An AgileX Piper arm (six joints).
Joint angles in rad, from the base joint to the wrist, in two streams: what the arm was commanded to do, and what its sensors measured. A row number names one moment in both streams.
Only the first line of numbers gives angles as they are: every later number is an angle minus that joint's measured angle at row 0.
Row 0, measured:
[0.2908, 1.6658, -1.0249, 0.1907, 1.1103, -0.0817]
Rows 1 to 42, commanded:
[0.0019, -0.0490, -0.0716, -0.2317, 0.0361, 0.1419]
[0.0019, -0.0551, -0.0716, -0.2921, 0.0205, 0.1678]
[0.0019, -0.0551, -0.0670, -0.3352, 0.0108, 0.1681]
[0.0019, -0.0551, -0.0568, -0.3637, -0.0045, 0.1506]
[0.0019, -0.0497, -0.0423, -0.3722, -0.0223, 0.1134]
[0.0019, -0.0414, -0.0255, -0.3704, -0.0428, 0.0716]
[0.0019, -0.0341, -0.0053, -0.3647, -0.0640, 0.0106]
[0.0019, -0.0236, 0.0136, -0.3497, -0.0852, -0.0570]
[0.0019, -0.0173, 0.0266, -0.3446, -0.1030, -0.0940]
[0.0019, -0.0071, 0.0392, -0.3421, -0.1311, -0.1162]
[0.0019, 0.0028, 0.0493, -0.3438, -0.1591, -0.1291]
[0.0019, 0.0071, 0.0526, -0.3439, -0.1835, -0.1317]
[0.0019, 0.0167, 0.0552, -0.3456, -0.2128, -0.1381]
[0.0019, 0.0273, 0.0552, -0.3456, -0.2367, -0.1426]
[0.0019, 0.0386, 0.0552, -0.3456, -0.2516, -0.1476]
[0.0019, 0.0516, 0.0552, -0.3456, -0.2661, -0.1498]
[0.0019, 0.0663, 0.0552, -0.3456, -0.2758, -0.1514]
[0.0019, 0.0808, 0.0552, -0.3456, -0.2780, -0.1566]
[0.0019, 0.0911, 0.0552, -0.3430, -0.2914, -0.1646]
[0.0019, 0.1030, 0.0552, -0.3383, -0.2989, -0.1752]
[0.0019, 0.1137, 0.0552, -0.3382, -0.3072, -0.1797]
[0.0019, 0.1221, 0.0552, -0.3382, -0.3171, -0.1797]
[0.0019, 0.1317, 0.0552, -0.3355, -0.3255, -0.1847]
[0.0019, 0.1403, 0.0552, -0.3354, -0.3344, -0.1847]
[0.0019, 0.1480, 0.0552, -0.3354, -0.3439, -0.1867]
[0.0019, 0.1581, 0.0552, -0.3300, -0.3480, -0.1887]
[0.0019, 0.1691, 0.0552, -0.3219, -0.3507, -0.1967]
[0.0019, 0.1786, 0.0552, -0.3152, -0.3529, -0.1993]
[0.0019, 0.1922, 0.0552, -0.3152, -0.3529, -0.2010]
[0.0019, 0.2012, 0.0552, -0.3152, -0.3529, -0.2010]
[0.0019, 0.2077, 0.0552, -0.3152, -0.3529, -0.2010]
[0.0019, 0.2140, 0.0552, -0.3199, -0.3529, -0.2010]
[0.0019, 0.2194, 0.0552, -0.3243, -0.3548, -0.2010]
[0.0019, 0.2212, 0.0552, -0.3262, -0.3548, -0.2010]
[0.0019, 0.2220, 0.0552, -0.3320, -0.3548, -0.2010]
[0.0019, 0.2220, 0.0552, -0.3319, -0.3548, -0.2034]
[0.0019, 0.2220, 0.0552, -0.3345, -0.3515, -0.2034]
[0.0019, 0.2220, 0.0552, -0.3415, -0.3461, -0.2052]
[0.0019, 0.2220, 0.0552, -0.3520, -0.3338, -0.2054]
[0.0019, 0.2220, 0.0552, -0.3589, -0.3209, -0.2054]
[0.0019, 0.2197, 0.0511, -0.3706, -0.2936, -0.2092]
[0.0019, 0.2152, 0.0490, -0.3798, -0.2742, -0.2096]
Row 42, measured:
[0.0000, 0.2232, 0.0532, -0.3390, -0.3374, -0.1955]
